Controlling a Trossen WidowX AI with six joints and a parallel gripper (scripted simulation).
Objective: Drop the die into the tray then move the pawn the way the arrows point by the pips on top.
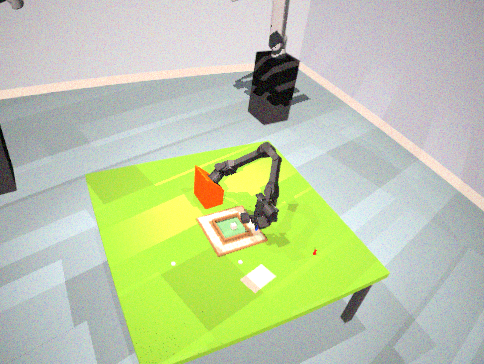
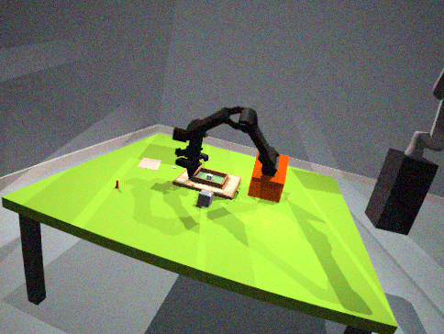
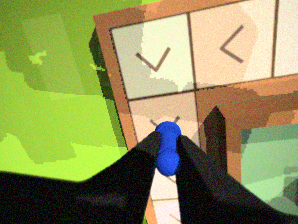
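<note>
The white die lies 80 mm behind my gripper tip, 90 mm to the right of it and 20 mm below it. Round my gripper tip: green dice tray 80 mm behind, 110 mm to the right, 30 mm below; blue pawn 10 mm above; grey cube 110 mm behind, 150 mm to the left, 20 mm below.
</note>
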